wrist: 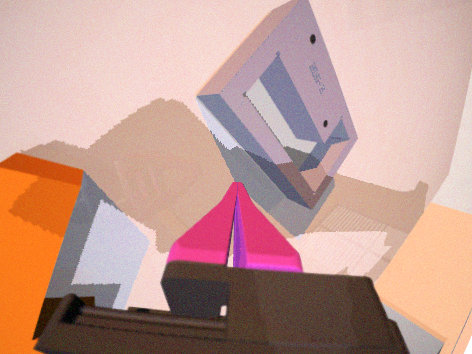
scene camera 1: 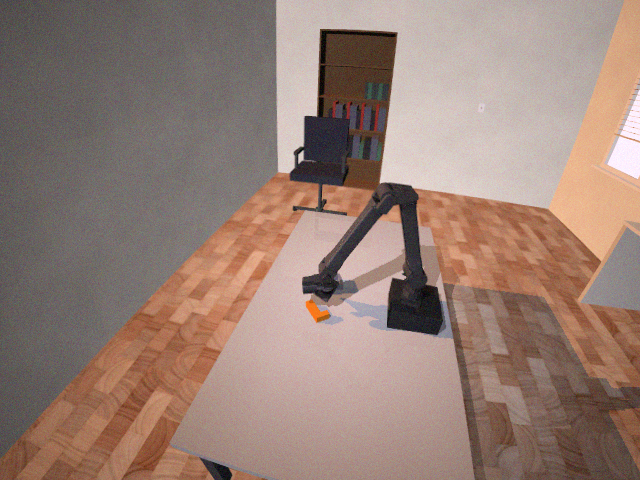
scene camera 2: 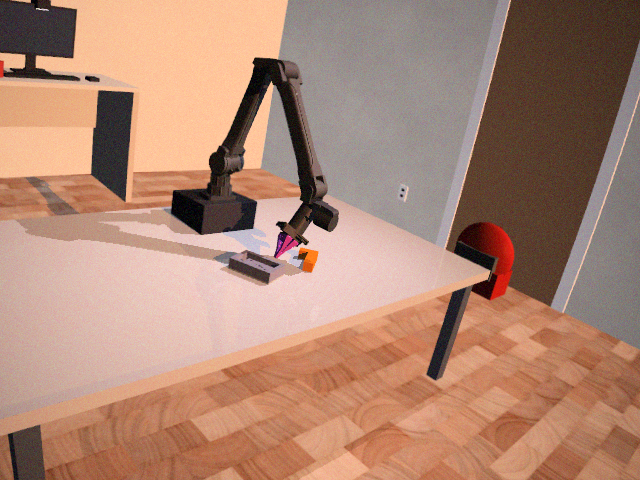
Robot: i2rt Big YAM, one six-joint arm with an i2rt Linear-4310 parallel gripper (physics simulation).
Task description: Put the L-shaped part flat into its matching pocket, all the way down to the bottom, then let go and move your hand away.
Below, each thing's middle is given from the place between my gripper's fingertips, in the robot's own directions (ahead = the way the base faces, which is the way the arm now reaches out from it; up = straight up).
Right now the orange L-shaped part point(wrist: 45, 192) is 1 cm ahead of my hand, 12 cm to the left of it and 1 cm below it. From my hand the other things lie so: grey pocket block point(scene camera 2: 253, 265): 2 cm ahead, 8 cm to the right, 1 cm below.
